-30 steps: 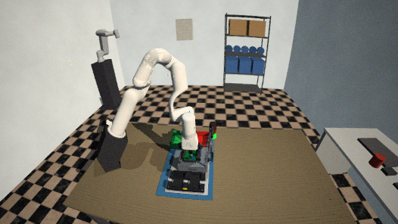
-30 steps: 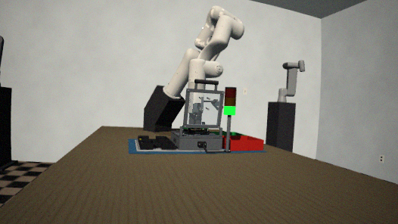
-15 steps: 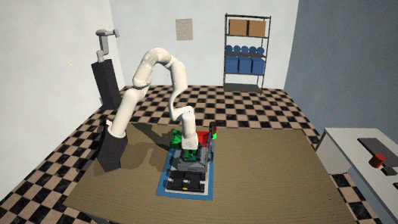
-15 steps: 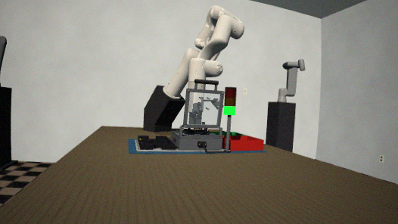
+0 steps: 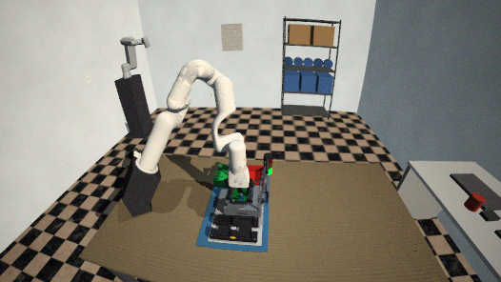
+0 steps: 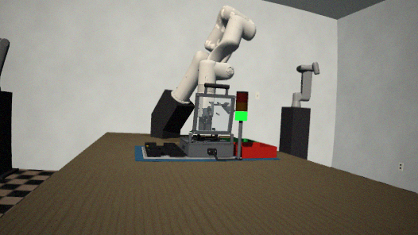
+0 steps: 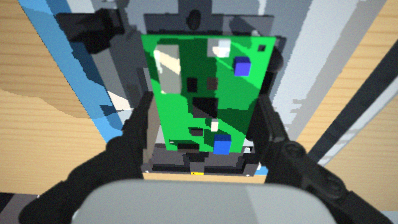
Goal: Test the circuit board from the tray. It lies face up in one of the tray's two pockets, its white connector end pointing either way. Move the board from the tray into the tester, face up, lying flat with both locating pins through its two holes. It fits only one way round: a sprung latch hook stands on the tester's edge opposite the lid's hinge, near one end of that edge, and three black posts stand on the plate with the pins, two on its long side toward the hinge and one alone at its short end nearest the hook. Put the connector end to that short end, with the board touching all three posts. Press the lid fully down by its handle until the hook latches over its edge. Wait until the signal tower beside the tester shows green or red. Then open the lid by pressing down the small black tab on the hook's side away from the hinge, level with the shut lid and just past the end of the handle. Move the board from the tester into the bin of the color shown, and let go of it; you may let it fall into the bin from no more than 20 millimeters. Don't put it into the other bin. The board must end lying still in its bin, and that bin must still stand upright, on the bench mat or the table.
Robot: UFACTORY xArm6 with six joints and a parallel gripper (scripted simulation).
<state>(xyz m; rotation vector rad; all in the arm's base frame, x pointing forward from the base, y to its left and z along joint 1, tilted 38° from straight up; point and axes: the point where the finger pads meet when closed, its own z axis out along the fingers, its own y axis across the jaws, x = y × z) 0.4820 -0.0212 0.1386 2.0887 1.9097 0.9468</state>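
The green circuit board lies 1 cm below my hand. From my hand the other things lie so: tester plate 1 cm ahead, 1 cm to the left, 3 cm below; black latch hook 6 cm behind, 6 cm to the left, 1 cm below; tester lid 12 cm ahead, 9 cm above.
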